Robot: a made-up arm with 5 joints.
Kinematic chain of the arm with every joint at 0, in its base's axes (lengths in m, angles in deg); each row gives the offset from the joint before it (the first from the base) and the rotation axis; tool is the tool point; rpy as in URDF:
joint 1: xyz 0.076 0 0.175 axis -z
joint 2: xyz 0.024 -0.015 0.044 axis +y
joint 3: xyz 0.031 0 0.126 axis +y
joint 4: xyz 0.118 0 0.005 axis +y
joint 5: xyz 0.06 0.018 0 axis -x
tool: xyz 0 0 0 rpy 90 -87.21 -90
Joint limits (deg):
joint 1: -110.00..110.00
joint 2: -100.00..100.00
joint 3: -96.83..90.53
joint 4: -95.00..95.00
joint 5: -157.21..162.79
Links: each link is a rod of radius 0.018 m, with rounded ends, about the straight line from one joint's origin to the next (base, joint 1, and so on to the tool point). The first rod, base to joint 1, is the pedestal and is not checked.
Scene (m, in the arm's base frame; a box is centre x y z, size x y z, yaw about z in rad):
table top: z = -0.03
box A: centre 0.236 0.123 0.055 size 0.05 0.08 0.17 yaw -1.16
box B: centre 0.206 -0.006 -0.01 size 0.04 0.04 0.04 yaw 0
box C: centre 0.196 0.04 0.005 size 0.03 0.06 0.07 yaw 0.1
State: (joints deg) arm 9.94 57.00 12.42 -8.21 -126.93
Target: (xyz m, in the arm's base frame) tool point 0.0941 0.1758 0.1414
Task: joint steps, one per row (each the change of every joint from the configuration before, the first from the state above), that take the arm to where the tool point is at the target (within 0.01 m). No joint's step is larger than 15 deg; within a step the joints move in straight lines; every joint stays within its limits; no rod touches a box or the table.
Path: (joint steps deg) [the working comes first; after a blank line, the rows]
Joints at the target: -83.15 32.15 39.30 1.97 -126.93
Straight joint move there: touches box A.

1: -11.66 -11.90 5.99 2.41 0.00
2: -11.66 -11.89 5.99 2.41 0.00
3: -11.66 -11.90 5.99 2.42 0.00
4: -11.66 -11.89 5.99 2.41 0.00
5: -11.61 5.68 0.73 0.13 0.00
6: -11.61 5.68 0.73 0.13 0.00
7: -11.62 5.69 0.73 0.13 0.00
8: -11.61 5.68 0.73 0.14 0.00

